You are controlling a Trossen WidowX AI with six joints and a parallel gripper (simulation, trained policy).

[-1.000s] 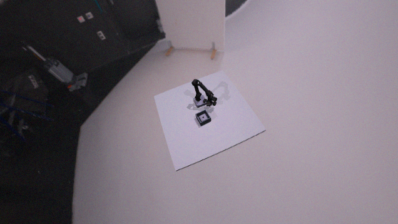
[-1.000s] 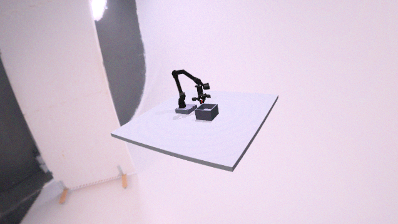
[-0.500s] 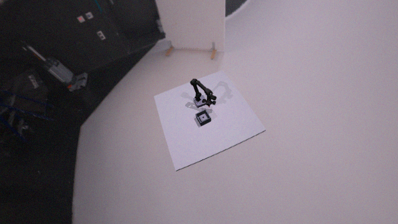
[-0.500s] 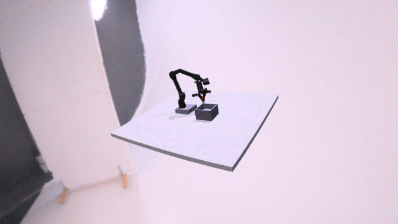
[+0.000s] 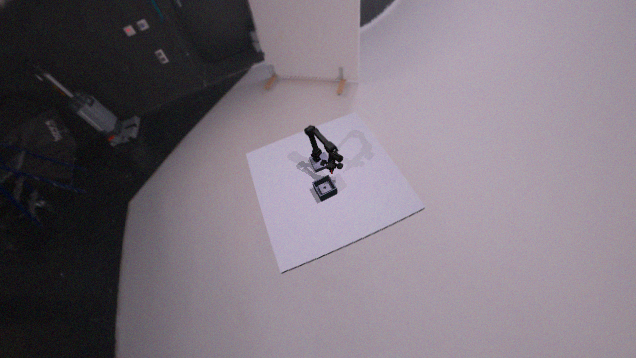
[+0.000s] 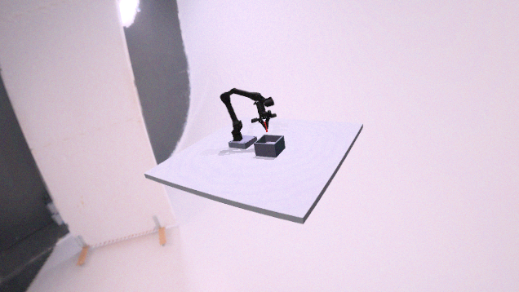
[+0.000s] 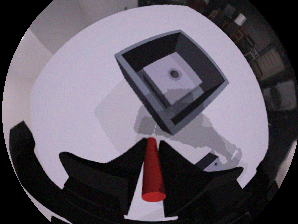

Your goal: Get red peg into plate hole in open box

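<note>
My gripper tip is 11 cm to the left of the light grey plate, 8 cm above it and 5 cm short of it. Round my gripper tip: dark grey box: 11 cm to the right, 10 cm below, 5 cm ahead; then red peg: 2 cm above, 1 cm to the left, 1 cm behind.
</note>
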